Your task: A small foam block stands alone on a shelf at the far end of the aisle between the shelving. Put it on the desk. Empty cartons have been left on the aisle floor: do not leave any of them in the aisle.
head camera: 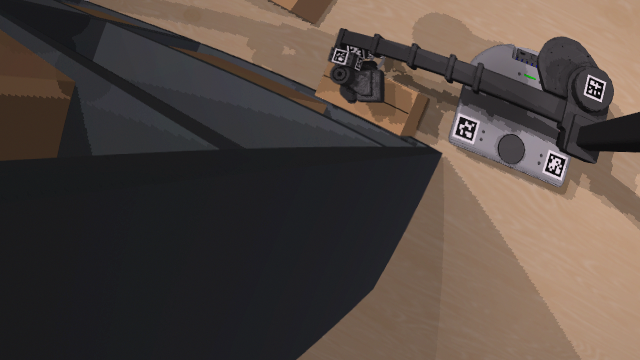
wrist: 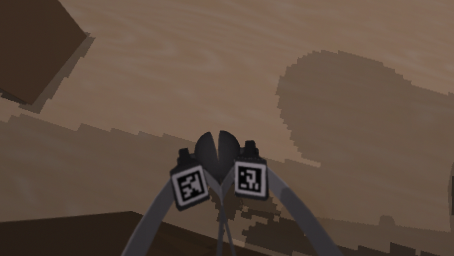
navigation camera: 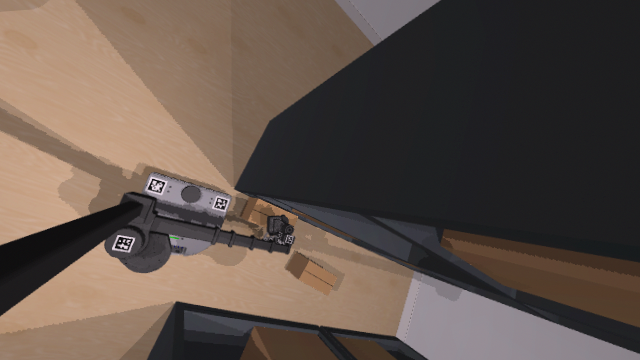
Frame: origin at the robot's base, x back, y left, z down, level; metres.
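Seen in the pictures: gripper, fingertip midpoint: [wrist: 217, 150]; robot's base, link origin: [head camera: 509, 147] [navigation camera: 190, 193].
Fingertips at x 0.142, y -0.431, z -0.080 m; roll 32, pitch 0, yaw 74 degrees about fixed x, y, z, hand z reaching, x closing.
Offsets run from my fingertips to a thing's middle.
A closed brown carton {dx -0.139, dy +0.029, dz -0.012 m} [head camera: 400, 95] [navigation camera: 257, 210] lies on the floor between my base and the near shelving's corner, partly hidden by the shelving and by my wrist above it. A second carton {dx +0.130, dy -0.355, dz -0.010 m} [head camera: 302, 7] [navigation camera: 312, 274] [wrist: 35, 50] lies farther along the aisle floor, apart from the first. My gripper [wrist: 217, 150] is shut, its fingertips together with no object between them, above the floor. A dark brown surface at the bottom of the wrist view looks like part of the first carton. The foam block and the desk do not show in any view.
Tall dark shelving [head camera: 225, 235] [navigation camera: 425, 125] stands close beside my arm, holding a large carton {dx -0.328, dy -0.267, dz -1.046 m} [head camera: 30, 100] [navigation camera: 525, 270]. Opposite shelving [navigation camera: 178, 325] with cartons [navigation camera: 290, 345] lines the other side. My base [head camera: 537, 145] [navigation camera: 167, 202] stands by the near corner. A pale wall [navigation camera: 470, 315] closes the far end.
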